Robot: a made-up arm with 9 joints. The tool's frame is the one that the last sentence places.
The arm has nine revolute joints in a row. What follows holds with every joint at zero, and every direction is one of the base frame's. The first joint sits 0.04 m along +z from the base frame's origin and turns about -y. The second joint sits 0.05 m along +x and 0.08 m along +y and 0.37 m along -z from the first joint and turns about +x. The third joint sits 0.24 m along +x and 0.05 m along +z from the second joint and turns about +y. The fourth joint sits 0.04 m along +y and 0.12 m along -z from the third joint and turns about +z. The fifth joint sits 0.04 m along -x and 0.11 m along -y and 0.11 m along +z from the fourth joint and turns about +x. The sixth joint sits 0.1 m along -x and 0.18 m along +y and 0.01 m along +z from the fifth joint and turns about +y. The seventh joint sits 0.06 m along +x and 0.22 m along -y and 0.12 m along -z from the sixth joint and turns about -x. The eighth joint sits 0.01 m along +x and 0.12 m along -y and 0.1 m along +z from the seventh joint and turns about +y. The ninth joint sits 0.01 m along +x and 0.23 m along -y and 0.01 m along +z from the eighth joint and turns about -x. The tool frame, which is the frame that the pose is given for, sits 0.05 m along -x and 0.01 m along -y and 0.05 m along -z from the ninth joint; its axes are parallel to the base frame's.
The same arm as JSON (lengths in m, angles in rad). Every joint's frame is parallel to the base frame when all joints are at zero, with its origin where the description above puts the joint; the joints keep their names.
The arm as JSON. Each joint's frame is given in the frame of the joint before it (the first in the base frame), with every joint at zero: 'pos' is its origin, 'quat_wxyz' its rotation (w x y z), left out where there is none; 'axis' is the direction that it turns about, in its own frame. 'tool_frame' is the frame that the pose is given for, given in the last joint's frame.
{
  "length_unit": "m",
  "angle_unit": "rad",
  "joints": [
    {
      "joint": "joint 1",
      "pos": [
        0.0,
        0.0,
        0.04
      ],
      "axis": [
        0.0,
        -1.0,
        0.0
      ]
    },
    {
      "joint": "joint 2",
      "pos": [
        0.05,
        0.08,
        -0.37
      ],
      "axis": [
        1.0,
        0.0,
        0.0
      ]
    },
    {
      "joint": "joint 3",
      "pos": [
        0.24,
        0.0,
        0.05
      ],
      "axis": [
        0.0,
        1.0,
        0.0
      ]
    },
    {
      "joint": "joint 4",
      "pos": [
        0.0,
        0.04,
        -0.12
      ],
      "axis": [
        0.0,
        0.0,
        1.0
      ]
    },
    {
      "joint": "joint 5",
      "pos": [
        -0.04,
        -0.11,
        0.11
      ],
      "axis": [
        1.0,
        0.0,
        0.0
      ]
    },
    {
      "joint": "joint 6",
      "pos": [
        -0.1,
        0.18,
        0.01
      ],
      "axis": [
        0.0,
        1.0,
        0.0
      ]
    },
    {
      "joint": "joint 7",
      "pos": [
        0.06,
        -0.22,
        -0.12
      ],
      "axis": [
        -1.0,
        0.0,
        0.0
      ]
    },
    {
      "joint": "joint 8",
      "pos": [
        0.01,
        -0.12,
        0.1
      ],
      "axis": [
        0.0,
        1.0,
        0.0
      ]
    },
    {
      "joint": "joint 9",
      "pos": [
        0.01,
        -0.23,
        0.01
      ],
      "axis": [
        -1.0,
        0.0,
        0.0
      ]
    }
  ],
  "tool_frame": {
    "pos": [
      -0.05,
      -0.01,
      -0.05
    ]
  }
}

